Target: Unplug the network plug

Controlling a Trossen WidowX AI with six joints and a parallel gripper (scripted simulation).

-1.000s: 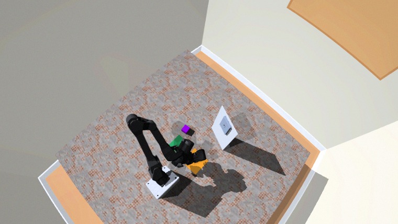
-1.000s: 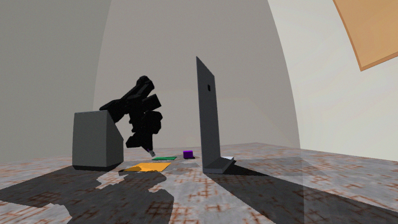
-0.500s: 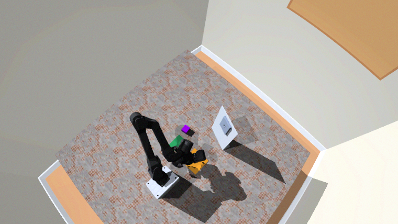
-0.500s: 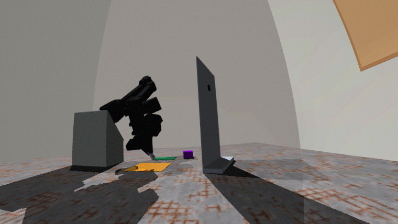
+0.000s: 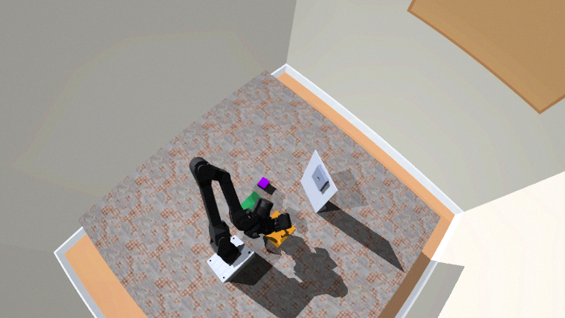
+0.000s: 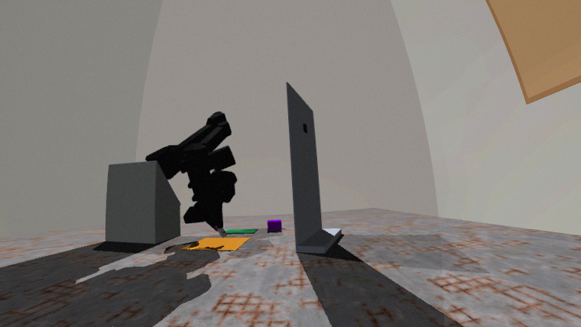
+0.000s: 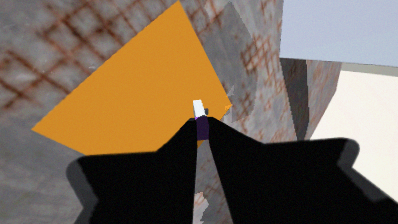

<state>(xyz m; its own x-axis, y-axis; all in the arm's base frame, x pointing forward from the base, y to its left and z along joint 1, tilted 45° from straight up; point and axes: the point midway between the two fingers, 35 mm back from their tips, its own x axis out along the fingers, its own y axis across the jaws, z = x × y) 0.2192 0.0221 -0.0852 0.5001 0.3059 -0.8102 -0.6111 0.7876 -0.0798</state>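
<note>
Now: gripper tip 3 cm above the orange square and 1 cm past it. The rest, counted from my gripper tip: green square: 16 cm to the left, 3 cm below, 1 cm ahead; upright panel: 21 cm ahead, 12 cm above, 2 cm to the right; network plug: right at my gripper tip.
</note>
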